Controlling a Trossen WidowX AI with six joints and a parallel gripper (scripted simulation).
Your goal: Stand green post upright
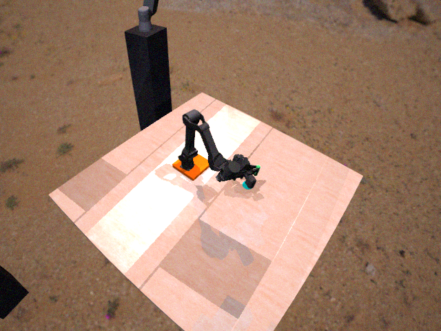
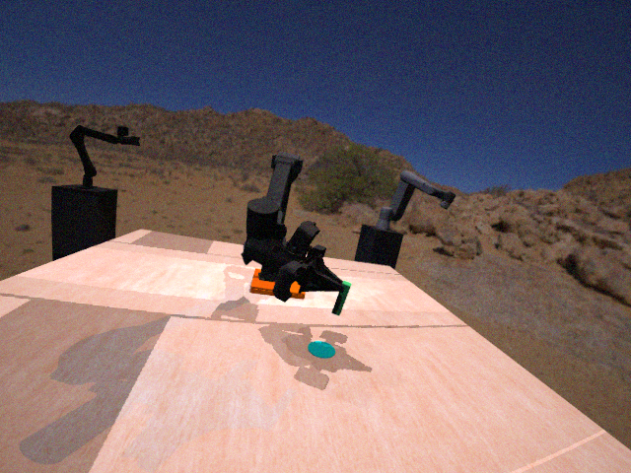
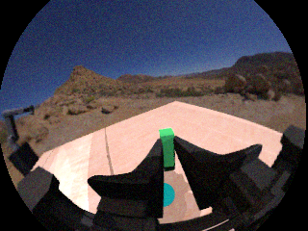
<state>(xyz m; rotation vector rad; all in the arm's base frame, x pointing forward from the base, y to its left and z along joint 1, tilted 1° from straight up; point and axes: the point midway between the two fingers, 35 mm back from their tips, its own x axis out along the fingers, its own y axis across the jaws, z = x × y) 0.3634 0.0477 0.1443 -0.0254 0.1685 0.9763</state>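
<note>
The cyan circle is 16 cm below my gripper tip and 3 cm behind it. Round my gripper tip: green post 2 cm below.
</note>
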